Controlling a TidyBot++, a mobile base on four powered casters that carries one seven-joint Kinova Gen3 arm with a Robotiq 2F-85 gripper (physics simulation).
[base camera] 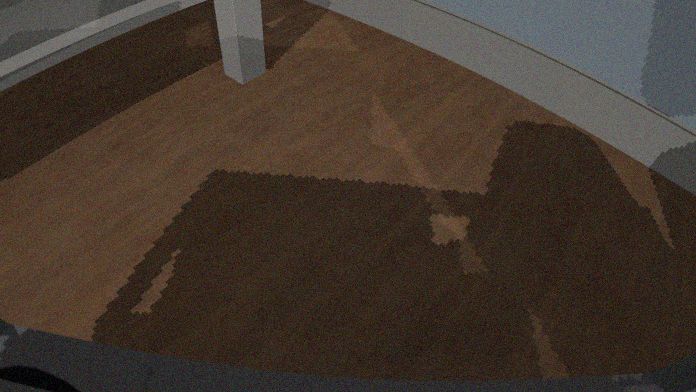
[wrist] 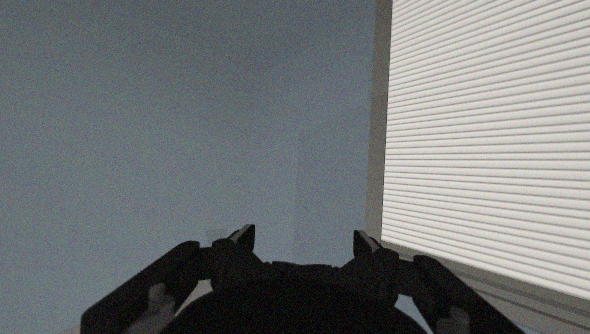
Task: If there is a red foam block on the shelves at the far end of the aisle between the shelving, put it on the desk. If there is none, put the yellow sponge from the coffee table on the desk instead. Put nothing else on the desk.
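Frame: origin at the arm's base, x up, y back, z right, level; centimetres.
Seen in the pictures: gripper, fingertip midpoint: (wrist: pixel 303 238).
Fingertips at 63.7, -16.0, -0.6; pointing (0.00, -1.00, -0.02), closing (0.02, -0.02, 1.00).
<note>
Offsets run from my fingertips to a thing's top centre, as dx, dy, dz. "pt": to the spot under its first point. Level surfaces: height alone.
My gripper (wrist: pixel 303 238) is open and empty in the wrist view, in front of the blue wall. In the base camera view, a white leg @(pt -98.6, -44.7, -16.4) (base camera: pixel 243 57) stands on the wooden floor at the upper left, with a low white rail running left from it; it looks like part of the coffee table. The tabletop does not show. The yellow sponge, a red foam block, the desk and the shelves do not show in either view.
A window with white blinds @(pt +18.3, -36.9, +47.9) (wrist: pixel 487 135) fills the right of the wrist view, beside the blue wall (wrist: pixel 175 125). A white baseboard (base camera: pixel 550 82) runs along the wall at the upper right of the base view. Dark shadows lie on the wooden floor @(dx -103.4) (base camera: pixel 320 125).
</note>
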